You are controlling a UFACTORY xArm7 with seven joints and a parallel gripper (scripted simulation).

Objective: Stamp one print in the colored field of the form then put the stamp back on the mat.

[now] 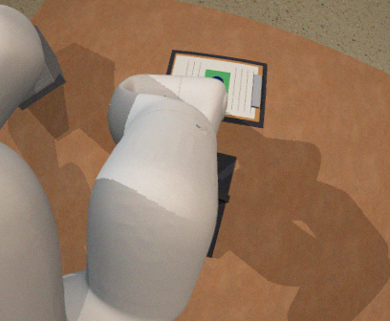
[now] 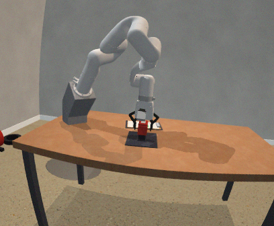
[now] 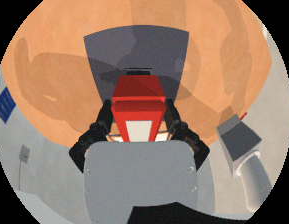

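My hand is 2 cm above the red stamp. The rest, counted from my hand: form: 28 cm to the left, 6 cm below, 2 cm ahead; then dark mat: 7 cm below.
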